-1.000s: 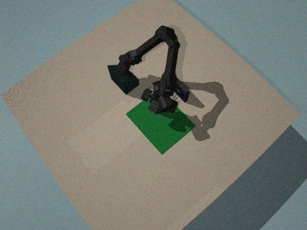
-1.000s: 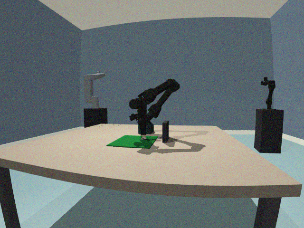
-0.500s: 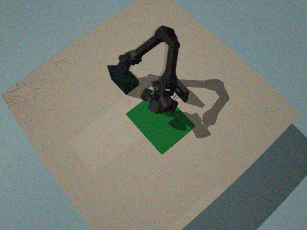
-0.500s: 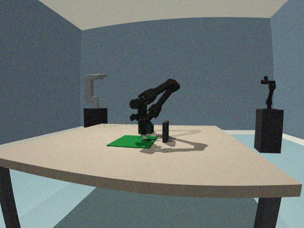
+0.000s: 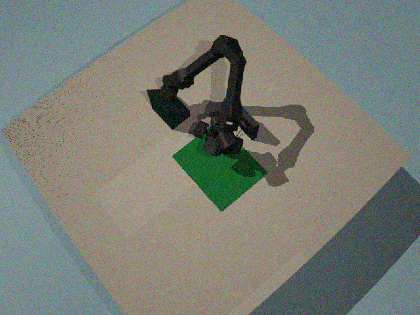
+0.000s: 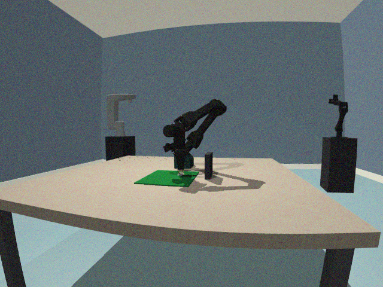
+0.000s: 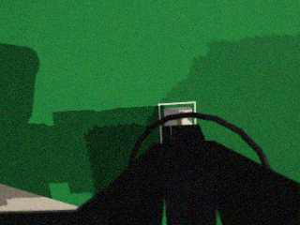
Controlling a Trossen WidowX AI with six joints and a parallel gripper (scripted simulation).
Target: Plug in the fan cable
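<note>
My gripper tip is now 1 cm to the right of the dark fan plug and 1 cm below it. From my gripper tip the other things lie so: green board: 5 cm ahead, 3 cm to the right, 6 cm below; black fan: 2 cm behind, 14 cm to the left, 2 cm above; white four-pin fan header: 1 cm to the left, 4 cm below.
</note>
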